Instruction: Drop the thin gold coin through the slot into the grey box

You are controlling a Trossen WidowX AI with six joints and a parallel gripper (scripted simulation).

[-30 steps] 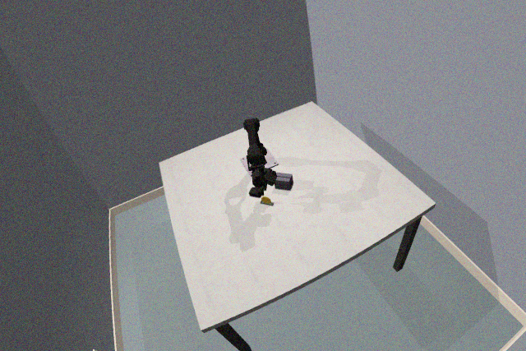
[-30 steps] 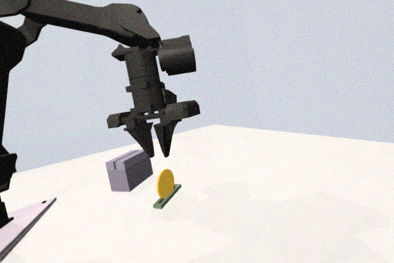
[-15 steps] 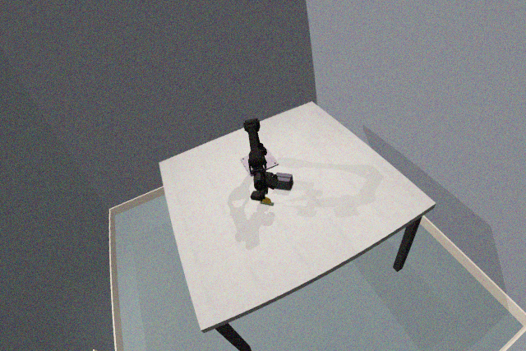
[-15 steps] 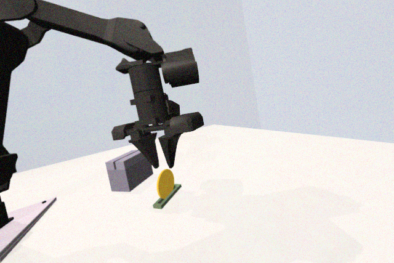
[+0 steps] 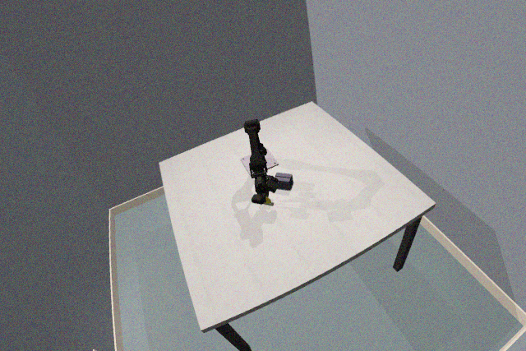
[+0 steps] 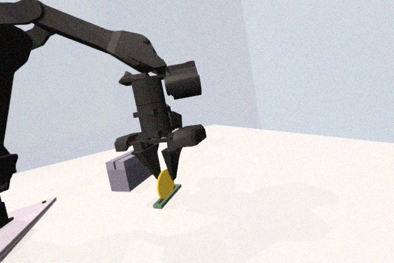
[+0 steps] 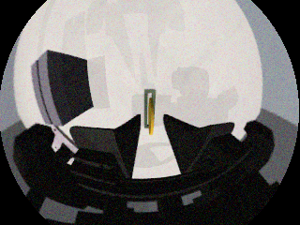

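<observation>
Right now the coin is 1 cm below my gripper tip.
</observation>
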